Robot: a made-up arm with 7 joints.
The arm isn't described. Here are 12 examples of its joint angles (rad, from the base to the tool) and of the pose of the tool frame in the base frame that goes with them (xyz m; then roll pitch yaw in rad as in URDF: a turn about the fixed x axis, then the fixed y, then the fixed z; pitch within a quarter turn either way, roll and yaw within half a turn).
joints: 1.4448 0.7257 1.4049 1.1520 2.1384 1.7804 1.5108
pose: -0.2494 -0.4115 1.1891 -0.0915 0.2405 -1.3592
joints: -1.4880 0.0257 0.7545 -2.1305 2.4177 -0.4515 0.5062
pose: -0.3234 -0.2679 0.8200 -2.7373 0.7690 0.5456
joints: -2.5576 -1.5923 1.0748 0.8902 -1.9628 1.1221 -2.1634
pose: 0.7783 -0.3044 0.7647 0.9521 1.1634 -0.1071
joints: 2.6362 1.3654 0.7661 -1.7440 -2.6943 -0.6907 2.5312
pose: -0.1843 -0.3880 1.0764 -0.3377 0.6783 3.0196
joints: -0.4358 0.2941 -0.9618 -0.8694 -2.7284 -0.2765 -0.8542
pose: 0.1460 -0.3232 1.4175 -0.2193 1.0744 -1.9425
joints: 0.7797 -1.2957 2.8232 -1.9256 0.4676 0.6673 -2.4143
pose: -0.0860 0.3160 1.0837 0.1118 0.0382 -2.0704
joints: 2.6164 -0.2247 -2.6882 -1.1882 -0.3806 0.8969 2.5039
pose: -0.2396 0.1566 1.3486 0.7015 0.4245 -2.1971
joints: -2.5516 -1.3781 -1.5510 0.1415 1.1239 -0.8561 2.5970
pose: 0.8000 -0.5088 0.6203 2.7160 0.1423 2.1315
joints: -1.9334 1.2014 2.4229 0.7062 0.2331 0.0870 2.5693
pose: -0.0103 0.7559 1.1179 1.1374 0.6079 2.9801
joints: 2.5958 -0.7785 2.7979 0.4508 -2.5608 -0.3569 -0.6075
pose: 0.6612 0.5115 1.0656 0.1345 -0.9377 -2.4340
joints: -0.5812 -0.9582 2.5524 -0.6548 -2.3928 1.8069 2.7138
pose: -0.3368 -0.1219 1.1797 0.2812 -0.7290 -2.8951
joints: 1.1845 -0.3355 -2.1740 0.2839 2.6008 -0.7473 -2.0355
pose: -0.0585 0.4531 1.4059 -1.1949 0.3510 -0.6349
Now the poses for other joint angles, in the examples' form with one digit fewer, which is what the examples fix.
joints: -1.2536 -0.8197 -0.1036 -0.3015 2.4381 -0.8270 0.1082
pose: -0.275 -0.717 1.115 1.178 0.760 -1.123
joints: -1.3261 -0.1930 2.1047 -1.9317 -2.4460 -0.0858 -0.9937
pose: -0.310 0.256 0.889 -2.759 0.758 -0.675
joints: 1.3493 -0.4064 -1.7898 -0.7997 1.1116 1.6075 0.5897
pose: -0.242 0.076 1.338 -1.133 1.292 -2.258
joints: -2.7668 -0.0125 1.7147 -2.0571 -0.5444 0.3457 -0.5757
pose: -0.195 -0.384 0.873 -0.984 -0.706 1.789
